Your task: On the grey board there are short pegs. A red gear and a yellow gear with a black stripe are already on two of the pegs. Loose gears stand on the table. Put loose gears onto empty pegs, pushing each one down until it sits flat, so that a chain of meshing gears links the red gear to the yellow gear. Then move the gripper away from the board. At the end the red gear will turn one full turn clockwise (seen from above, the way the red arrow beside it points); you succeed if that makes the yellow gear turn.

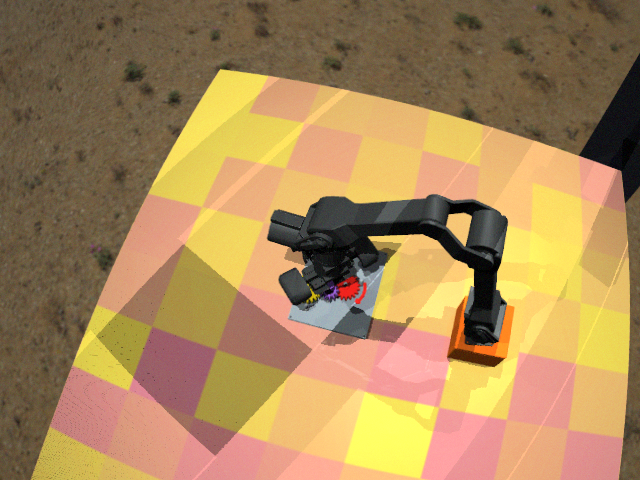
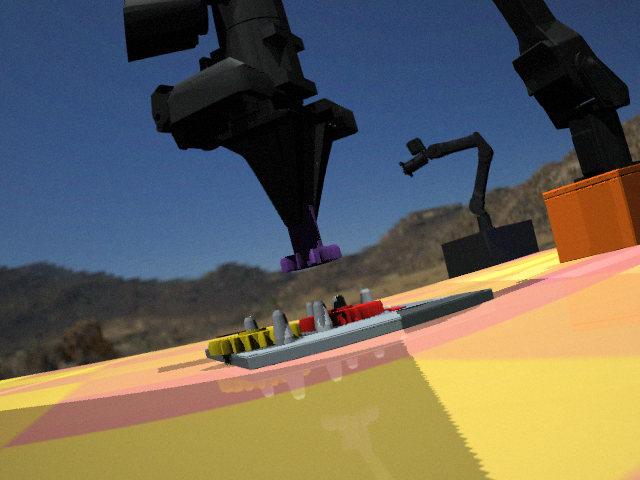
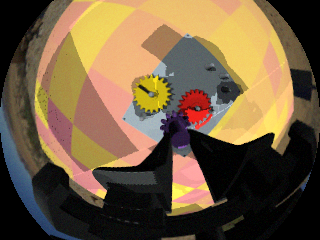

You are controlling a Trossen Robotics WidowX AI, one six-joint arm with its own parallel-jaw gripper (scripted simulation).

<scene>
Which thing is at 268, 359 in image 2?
A grey board.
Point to a red gear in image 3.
189, 102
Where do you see a yellow gear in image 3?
156, 86
</scene>
